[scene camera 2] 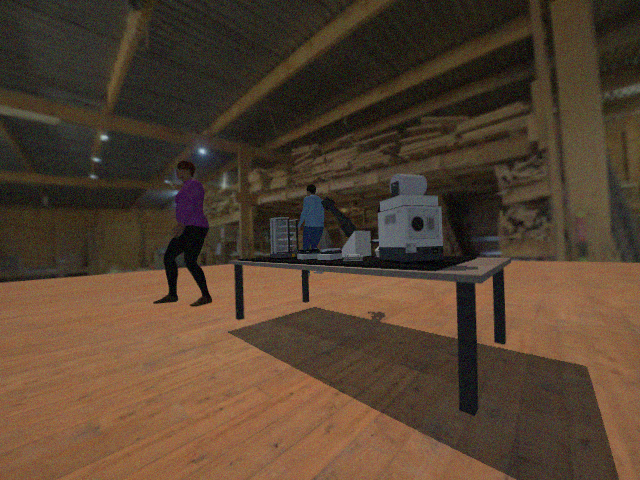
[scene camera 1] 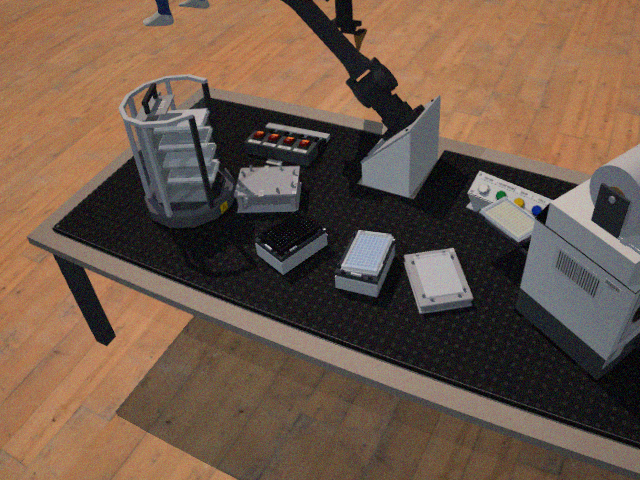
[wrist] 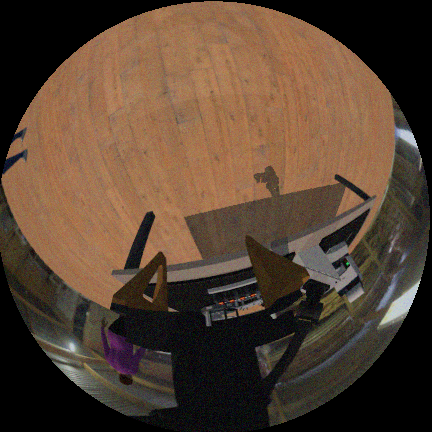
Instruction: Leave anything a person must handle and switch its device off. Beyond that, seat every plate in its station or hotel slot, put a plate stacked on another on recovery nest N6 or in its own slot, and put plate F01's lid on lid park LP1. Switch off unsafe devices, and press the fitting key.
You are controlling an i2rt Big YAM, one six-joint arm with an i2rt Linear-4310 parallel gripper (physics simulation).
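Places are measured from the arm's base along level axes (x ahead, y left, z up), in millimetres.
Where they show: gripper, fingertip midpoint: (wrist: pixel 202 247); arm's base at its link origin: (scene camera 2: pixel 357 238) (scene camera 1: pixel 404 124) (wrist: pixel 315 285).
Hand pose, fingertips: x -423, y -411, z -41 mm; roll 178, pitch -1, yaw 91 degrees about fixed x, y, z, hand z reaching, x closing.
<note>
Things, the pixels of their top centre, and the offset from my fingertips. "spot": a spot on its surface instead.
- plate hotel at a spot on its surface: (scene camera 1: pixel 168 209) spot: 23 mm right, 915 mm ahead, 39 mm down
- blue-white plate at its top centre: (scene camera 1: pixel 367 248) 505 mm left, 830 mm ahead, 26 mm down
- black plate at its top centre: (scene camera 1: pixel 289 229) 306 mm left, 846 mm ahead, 35 mm down
- pale yellow plate at its top centre: (scene camera 1: pixel 512 215) 776 mm left, 633 mm ahead, 22 mm up
- key panel at its top centre: (scene camera 1: pixel 514 189) (wrist: pixel 340 257) 743 mm left, 482 mm ahead, 20 mm down
- large white device at a spot on its surface: (scene camera 1: pixel 573 279) spot: 958 mm left, 847 mm ahead, 99 mm up
- switch strip at a spot on its surface: (scene camera 1: pixel 281 147) spot: 74 mm left, 532 mm ahead, 63 mm down
- clear-topped grey unit at its top centre: (scene camera 1: pixel 266 175) (wrist: pixel 251 307) 142 mm left, 700 mm ahead, 28 mm down
- flat grey-white nest at a spot on its surface: (scene camera 1: pixel 439 276) spot: 670 mm left, 799 mm ahead, 70 mm down
My gripper (wrist: pixel 202 247) is open and empty, high beyond the table's back edge; one finger shows at the top of scene camera 1. A plate hotel (scene camera 1: pixel 168 209) with stacked slots stands at the left. A blue-white plate (scene camera 1: pixel 368 251) lies on a white station. A black plate (scene camera 1: pixel 292 235) sits on another station. A pale yellow plate (scene camera 1: pixel 509 218) lies between the key panel (scene camera 1: pixel 483 190) and the large white device (scene camera 1: pixel 573 279). A switch strip (scene camera 1: pixel 281 147) carries lit orange-red rockers. A clear-topped grey unit (scene camera 1: pixel 268 187) stands beside the hotel. Station labels are unreadable.
A flat grey-white nest (scene camera 1: pixel 439 276) lies right of the blue-white plate. The arm's white wedge base (scene camera 1: pixel 390 167) stands at the back. A person in purple (scene camera 2: pixel 190 201) stands left of the table; one in blue (scene camera 2: pixel 312 211) stands behind it.
</note>
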